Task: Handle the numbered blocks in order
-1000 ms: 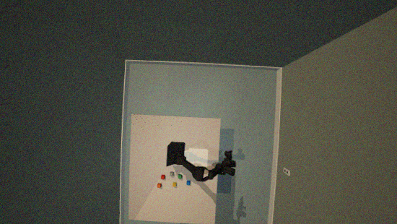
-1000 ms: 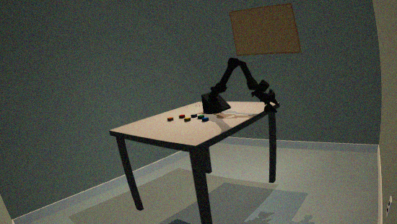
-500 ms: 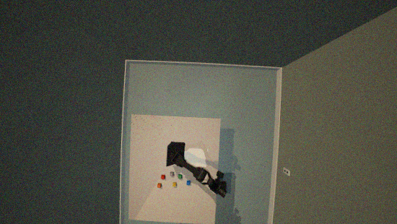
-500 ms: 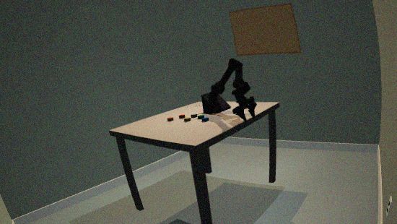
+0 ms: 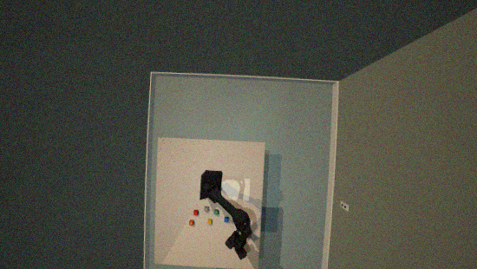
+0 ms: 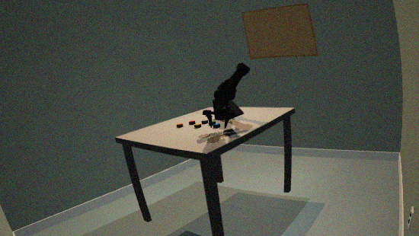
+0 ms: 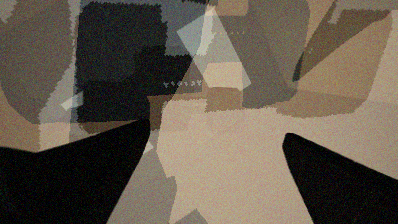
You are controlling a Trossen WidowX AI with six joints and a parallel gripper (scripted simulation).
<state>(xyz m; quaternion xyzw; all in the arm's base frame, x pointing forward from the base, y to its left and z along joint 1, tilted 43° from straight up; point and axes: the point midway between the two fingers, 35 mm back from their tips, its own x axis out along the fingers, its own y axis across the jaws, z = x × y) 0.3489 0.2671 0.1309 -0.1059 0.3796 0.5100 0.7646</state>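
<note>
Right now the blue block is 90 mm to the right of my gripper tip, 80 mm behind it and 10 mm below it. The rest, counted from my gripper tip: grey block: 270 mm to the right, 140 mm behind, 10 mm below; then green block: 180 mm to the right, 130 mm behind, 10 mm below; then yellow block: 230 mm to the right, 40 mm behind, 10 mm below.
</note>
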